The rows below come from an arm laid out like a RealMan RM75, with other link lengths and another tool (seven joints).
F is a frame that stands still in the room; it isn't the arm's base.
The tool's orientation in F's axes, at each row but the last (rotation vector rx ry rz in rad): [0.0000, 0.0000, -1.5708]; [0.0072, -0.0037, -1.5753]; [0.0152, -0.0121, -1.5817]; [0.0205, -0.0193, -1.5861]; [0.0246, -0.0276, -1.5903]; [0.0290, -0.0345, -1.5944]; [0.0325, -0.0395, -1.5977]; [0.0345, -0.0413, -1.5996]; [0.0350, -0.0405, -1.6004]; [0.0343, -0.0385, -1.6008]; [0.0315, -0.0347, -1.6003]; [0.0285, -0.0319, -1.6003]
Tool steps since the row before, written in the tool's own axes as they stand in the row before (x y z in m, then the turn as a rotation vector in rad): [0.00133, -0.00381, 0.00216, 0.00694, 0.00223, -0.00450]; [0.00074, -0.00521, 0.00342, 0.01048, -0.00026, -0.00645]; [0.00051, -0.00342, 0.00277, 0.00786, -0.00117, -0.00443]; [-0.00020, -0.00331, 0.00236, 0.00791, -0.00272, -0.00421]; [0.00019, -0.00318, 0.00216, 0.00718, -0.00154, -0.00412]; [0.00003, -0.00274, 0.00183, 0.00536, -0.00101, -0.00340]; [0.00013, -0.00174, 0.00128, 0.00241, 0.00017, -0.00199]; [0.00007, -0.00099, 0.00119, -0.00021, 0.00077, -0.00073]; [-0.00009, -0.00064, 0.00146, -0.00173, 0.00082, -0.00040]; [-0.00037, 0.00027, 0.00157, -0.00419, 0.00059, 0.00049]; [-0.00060, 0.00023, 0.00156, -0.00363, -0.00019, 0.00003]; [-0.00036, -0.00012, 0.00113, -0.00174, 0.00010, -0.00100]
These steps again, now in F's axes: [-0.00381, -0.00133, 0.00216, 0.00223, -0.00694, -0.00450]; [-0.00524, -0.00072, 0.00338, -0.00026, -0.01046, -0.00648]; [-0.00347, -0.00048, 0.00271, -0.00118, -0.00784, -0.00447]; [-0.00337, 0.00025, 0.00228, -0.00273, -0.00786, -0.00428]; [-0.00325, -0.00012, 0.00205, -0.00154, -0.00716, -0.00416]; [-0.00281, 0.00004, 0.00172, -0.00100, -0.00535, -0.00342]; [-0.00180, -0.00008, 0.00120, 0.00019, -0.00242, -0.00197]; [-0.00105, -0.00004, 0.00114, 0.00081, 0.00018, -0.00069]; [-0.00071, 0.00012, 0.00143, 0.00089, 0.00170, -0.00037]; [0.00021, 0.00037, 0.00158, 0.00069, 0.00417, 0.00051]; [0.00018, 0.00060, 0.00157, -0.00008, 0.00363, 0.00002]; [-0.00015, 0.00037, 0.00112, 0.00019, 0.00173, -0.00100]
